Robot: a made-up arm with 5 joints.
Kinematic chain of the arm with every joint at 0, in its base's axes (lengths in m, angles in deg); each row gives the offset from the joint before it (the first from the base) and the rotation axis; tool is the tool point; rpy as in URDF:
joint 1: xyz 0.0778 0 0.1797 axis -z
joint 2: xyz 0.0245 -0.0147 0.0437 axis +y
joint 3: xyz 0.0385 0 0.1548 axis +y
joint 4: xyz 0.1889 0 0.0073 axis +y
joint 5: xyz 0.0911 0.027 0 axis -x
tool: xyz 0 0 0 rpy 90 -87.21 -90
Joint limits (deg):
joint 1: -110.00..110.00
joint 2: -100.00..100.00
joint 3: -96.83..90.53
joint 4: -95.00..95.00
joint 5: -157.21..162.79
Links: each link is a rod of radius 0.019 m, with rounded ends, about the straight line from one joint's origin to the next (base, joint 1, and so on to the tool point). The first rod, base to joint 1, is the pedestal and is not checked.
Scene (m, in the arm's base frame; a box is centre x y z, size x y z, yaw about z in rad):
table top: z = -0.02
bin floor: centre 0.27 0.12 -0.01 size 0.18 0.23 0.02 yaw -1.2
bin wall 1: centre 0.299 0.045 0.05 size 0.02 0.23 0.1 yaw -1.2
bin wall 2: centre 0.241 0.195 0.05 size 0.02 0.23 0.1 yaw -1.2
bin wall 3: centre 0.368 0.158 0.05 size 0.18 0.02 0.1 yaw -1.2
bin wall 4: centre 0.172 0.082 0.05 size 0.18 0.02 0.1 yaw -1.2
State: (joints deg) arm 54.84 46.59 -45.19 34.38 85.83
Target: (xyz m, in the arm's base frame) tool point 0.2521 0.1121 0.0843
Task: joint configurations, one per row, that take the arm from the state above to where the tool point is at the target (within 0.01 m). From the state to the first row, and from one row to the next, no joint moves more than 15 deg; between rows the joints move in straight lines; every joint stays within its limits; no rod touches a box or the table.
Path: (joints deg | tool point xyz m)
1: 41.95 38.06 -39.08 40.51 86.32 | 0.3904 -0.2645 0.2743
2: 29.05 29.52 -32.97 46.64 86.82 | 0.4237 -0.1780 0.2954
3: 16.16 20.99 -26.86 52.77 87.31 | 0.4321 -0.0899 0.3142
4: 3.27 12.45 -20.75 58.90 87.81 | 0.4171 -0.0071 0.3304
5: -9.63 3.92 -14.64 65.03 88.30 | 0.3822 0.0641 0.3435
6: -16.20 17.00 -4.90 67.44 87.48 | 0.3714 0.0981 0.2381
7: -22.77 30.09 4.84 69.85 86.65 | 0.3231 0.1163 0.1478
8: -29.34 43.18 14.58 72.27 85.83 | 0.2521 0.1121 0.0843

